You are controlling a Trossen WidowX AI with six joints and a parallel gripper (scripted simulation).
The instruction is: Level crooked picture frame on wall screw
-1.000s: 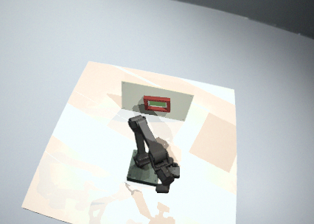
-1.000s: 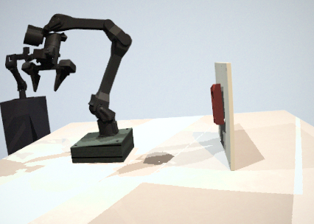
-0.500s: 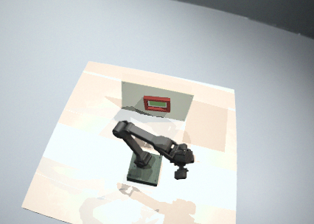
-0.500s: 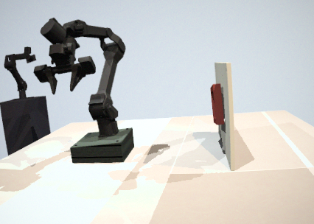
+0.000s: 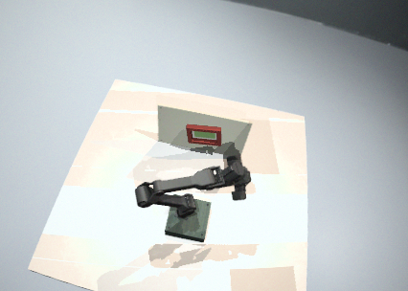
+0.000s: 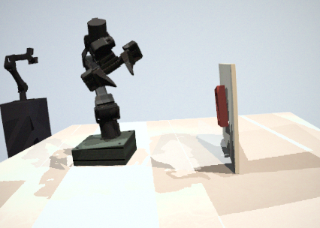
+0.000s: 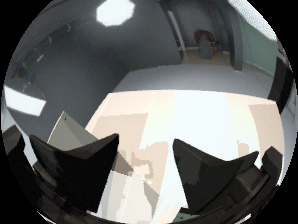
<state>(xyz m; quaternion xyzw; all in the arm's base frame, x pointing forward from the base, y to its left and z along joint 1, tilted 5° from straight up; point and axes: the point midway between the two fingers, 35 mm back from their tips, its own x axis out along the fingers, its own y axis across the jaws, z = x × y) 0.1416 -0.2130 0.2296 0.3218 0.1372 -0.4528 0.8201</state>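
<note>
Now: gripper tip 260 mm short of the picture frame, 240 mm to the right of it and 120 mm above it. Round my gripper tip: wall panel (270 mm ahead, 250 mm to the left, 130 mm below).
</note>
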